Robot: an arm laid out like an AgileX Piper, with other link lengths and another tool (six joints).
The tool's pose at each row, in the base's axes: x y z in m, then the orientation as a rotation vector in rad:
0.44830 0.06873 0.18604 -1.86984 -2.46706 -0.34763
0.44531 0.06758 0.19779 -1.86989 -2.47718 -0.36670
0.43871 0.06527 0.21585 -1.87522 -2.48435 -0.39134
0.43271 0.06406 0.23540 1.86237 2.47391 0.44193
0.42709 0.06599 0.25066 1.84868 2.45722 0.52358
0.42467 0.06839 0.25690 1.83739 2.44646 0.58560
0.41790 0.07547 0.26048 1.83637 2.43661 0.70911
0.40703 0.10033 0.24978 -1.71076 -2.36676 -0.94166
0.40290 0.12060 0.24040 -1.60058 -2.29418 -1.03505
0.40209 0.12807 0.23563 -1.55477 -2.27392 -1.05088
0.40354 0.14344 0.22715 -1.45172 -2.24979 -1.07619
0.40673 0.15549 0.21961 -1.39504 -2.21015 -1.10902
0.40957 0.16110 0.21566 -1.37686 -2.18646 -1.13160
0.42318 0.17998 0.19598 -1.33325 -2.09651 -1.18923
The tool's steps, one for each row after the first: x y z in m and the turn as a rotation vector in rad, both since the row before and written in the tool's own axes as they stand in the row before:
0.00157 -0.00125 -0.01201 -0.01503 -0.00080 -0.00516
0.00246 -0.00368 -0.01885 -0.01900 -0.00038 -0.00155
0.00355 -0.00218 -0.02006 -0.03727 0.00601 -0.00485
0.00586 -0.00126 -0.01524 -0.04813 0.02550 -0.00144
0.00410 0.00006 -0.00581 -0.03502 0.02153 -0.00185
0.00937 -0.00347 -0.00299 -0.05301 0.06003 0.00747
0.02336 -0.00849 0.01526 -0.08024 0.17157 -0.01762
0.01478 -0.00382 0.01682 -0.01372 0.12368 -0.00638
0.00371 -0.00143 0.00796 0.00700 0.04255 -0.00595
0.00630 0.00054 0.01644 0.01841 0.08095 -0.02654
0.00239 0.00216 0.01421 -0.00153 0.06259 -0.00385
-0.00023 0.00197 0.00715 -0.00858 0.02788 0.00230
-0.00738 0.00705 0.02872 -0.02317 0.08790 0.02413

